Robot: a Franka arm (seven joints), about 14 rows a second.
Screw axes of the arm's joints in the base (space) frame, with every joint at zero. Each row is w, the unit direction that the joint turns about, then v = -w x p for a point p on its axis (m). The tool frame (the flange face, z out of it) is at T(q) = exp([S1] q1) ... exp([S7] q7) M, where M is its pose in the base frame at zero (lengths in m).
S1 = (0, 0, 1, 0.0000, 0.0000, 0.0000)
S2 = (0, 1, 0, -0.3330, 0.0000, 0.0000)
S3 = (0, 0, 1, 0.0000, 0.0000, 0.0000)
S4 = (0, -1, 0, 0.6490, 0.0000, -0.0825)
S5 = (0, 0, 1, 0.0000, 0.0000, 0.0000)
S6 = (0, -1, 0, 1.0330, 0.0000, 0.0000)
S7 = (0, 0, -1, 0.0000, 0.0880, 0.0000)
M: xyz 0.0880 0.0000 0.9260 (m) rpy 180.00 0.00 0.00 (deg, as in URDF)
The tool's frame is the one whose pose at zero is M.
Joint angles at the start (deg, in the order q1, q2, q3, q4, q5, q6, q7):
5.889, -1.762, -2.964, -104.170, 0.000, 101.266, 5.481
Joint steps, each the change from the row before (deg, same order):
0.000, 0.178, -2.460, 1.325, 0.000, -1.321, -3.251
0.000, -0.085, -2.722, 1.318, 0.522, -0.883, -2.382
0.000, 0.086, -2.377, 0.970, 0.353, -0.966, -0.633
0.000, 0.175, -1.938, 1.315, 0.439, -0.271, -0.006
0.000, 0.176, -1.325, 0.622, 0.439, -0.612, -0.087
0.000, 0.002, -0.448, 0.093, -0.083, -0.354, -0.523
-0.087, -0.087, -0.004, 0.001, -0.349, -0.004, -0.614
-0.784, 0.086, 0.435, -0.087, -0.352, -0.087, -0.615
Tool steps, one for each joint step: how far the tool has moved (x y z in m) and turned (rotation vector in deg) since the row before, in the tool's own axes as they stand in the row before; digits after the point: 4 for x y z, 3 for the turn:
0.0022, 0.0238, -0.0074, 0.100, -0.181, -0.793
0.0004, 0.0257, -0.0105, 0.663, 0.519, 0.416
-0.0005, 0.0225, -0.0060, 0.439, -0.049, 1.784
0.0015, 0.0180, -0.0092, 0.456, 0.915, 1.971
0.0002, 0.0120, -0.0029, 0.431, -0.120, 1.284
-0.0006, 0.0045, -0.0003, -0.066, -0.251, -0.088
-0.0004, 0.0015, -0.0008, -0.326, 0.074, -0.568
-0.0001, 0.0039, 0.0015, -0.367, -0.261, -0.304

